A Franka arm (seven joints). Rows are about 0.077 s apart.
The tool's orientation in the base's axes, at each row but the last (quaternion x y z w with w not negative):
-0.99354, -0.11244, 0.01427, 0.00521
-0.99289, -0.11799, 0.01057, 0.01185
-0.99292, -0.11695, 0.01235, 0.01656
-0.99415, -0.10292, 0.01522, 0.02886
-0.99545, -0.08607, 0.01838, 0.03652
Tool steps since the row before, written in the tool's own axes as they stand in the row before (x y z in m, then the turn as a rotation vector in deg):
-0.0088, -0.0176, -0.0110, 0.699, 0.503, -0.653
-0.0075, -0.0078, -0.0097, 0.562, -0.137, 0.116
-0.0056, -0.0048, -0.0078, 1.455, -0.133, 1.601
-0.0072, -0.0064, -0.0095, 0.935, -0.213, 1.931
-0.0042, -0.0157, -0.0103, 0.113, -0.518, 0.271
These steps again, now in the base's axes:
-0.0122, 0.0151, 0.0115, 0.813, -0.339, 0.627
-0.0089, 0.0056, 0.0100, 0.511, 0.267, -0.123
-0.0063, 0.0031, 0.0081, 1.338, 0.516, -1.625
-0.0080, 0.0043, 0.0100, 0.801, 0.505, -1.937
-0.0064, 0.0140, 0.0116, 0.012, 0.547, -0.234

